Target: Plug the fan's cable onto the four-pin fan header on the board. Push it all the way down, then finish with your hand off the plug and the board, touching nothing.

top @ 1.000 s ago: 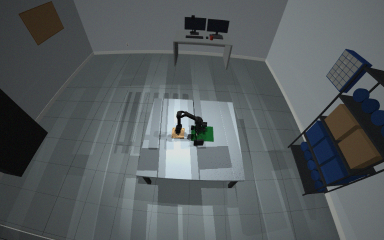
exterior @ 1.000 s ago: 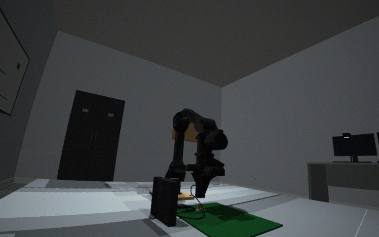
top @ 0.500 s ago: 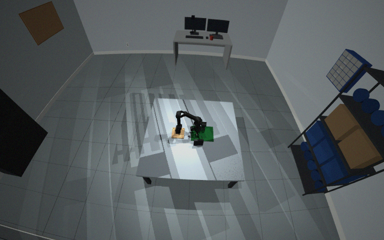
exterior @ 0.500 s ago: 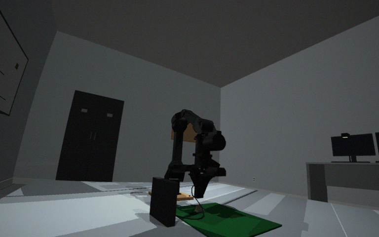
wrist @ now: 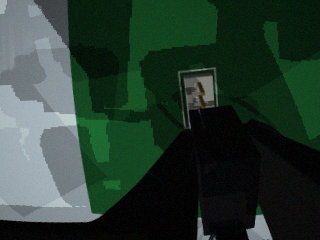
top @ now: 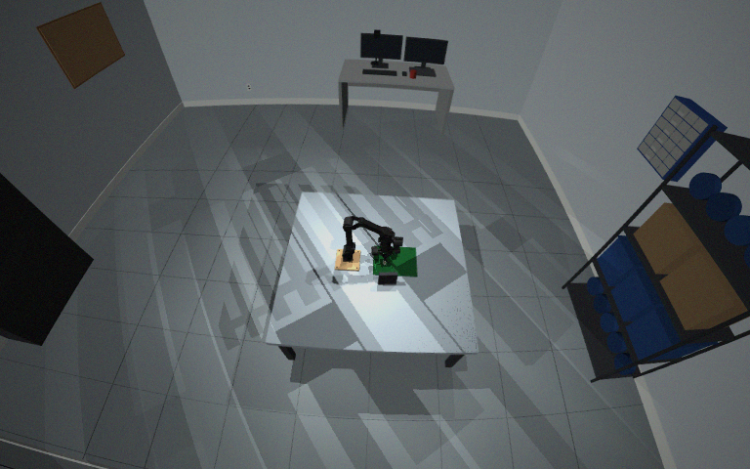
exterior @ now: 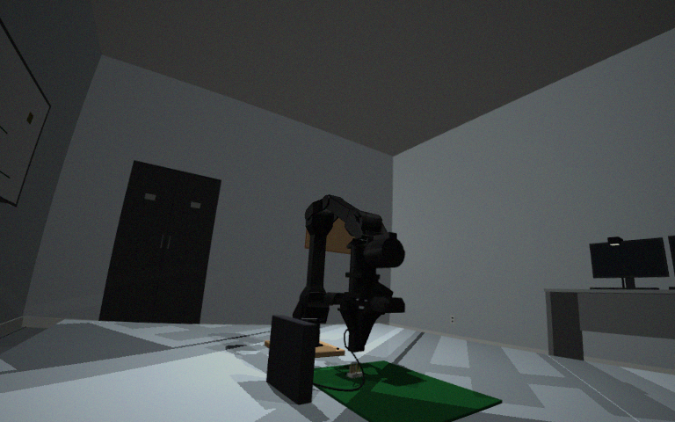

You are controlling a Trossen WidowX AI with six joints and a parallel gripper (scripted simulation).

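Now: gripper tip 7 cm above the four-pin header and 1 cm to the left of it. Round my gripper tip: black fan plug 1 cm to the right, 1 cm above; green board 8 cm below, 8 cm ahead, 1 cm to the left; black fan 16 cm to the right, 1 cm below.
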